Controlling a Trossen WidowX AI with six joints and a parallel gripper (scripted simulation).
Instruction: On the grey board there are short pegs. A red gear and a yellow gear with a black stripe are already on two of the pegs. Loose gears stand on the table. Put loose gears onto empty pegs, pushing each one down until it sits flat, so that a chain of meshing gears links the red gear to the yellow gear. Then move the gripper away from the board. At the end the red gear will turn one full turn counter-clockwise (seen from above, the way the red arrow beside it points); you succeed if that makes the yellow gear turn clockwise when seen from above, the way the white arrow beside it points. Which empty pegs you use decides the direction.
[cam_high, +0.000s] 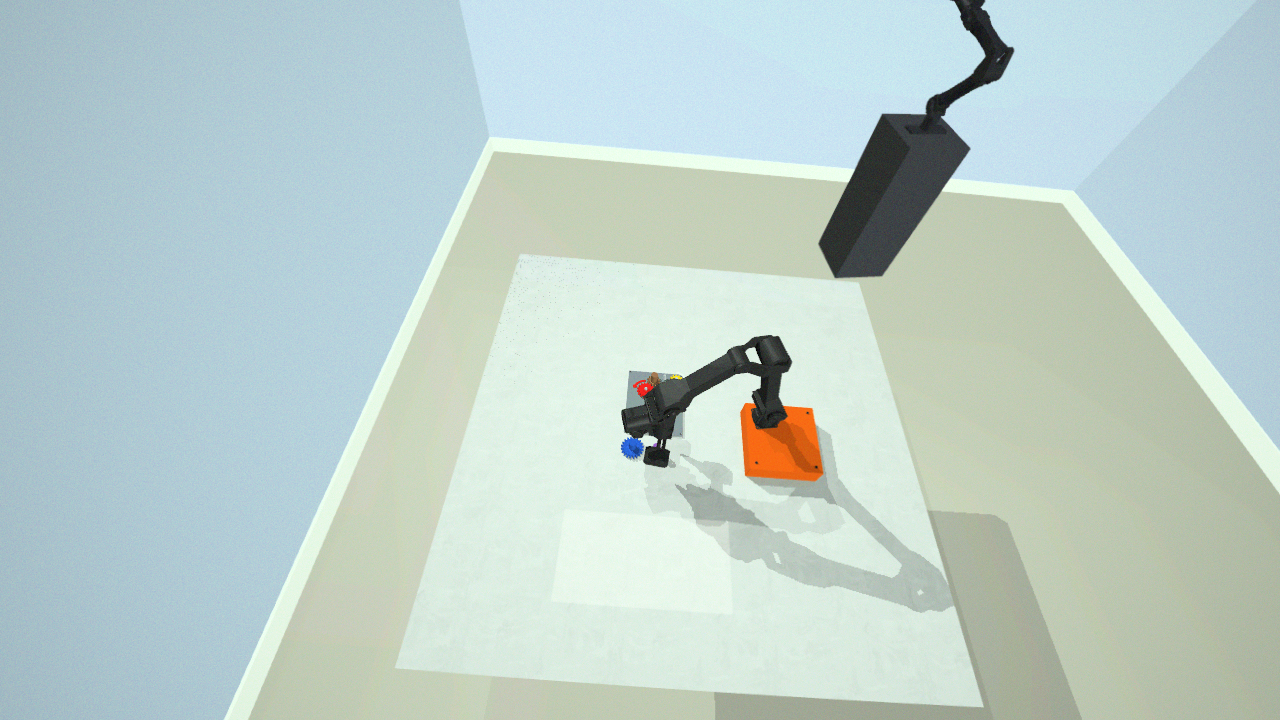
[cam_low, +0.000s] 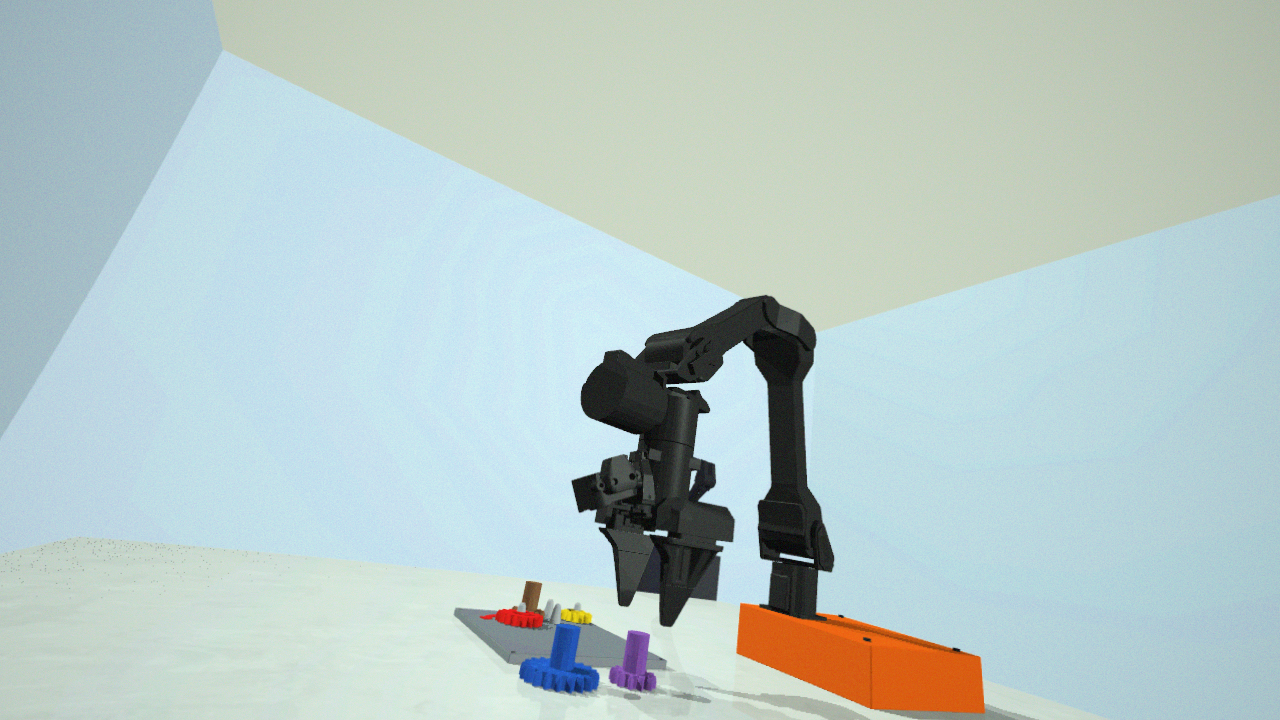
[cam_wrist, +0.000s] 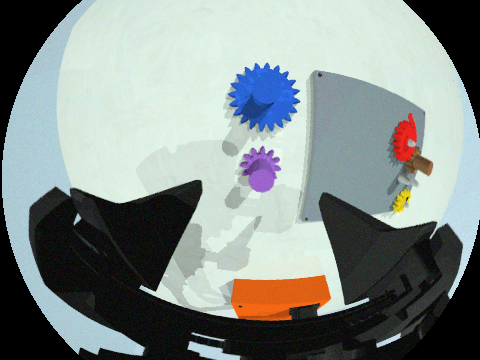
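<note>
My gripper tip is now 4 cm above the purple gear. From my gripper tip the other things lie so: blue gear (7 cm ahead, 2 cm to the right, 4 cm below); red gear (1 cm ahead, 20 cm to the right, 4 cm below); brown gear (2 cm behind, 23 cm to the right, 3 cm below).
</note>
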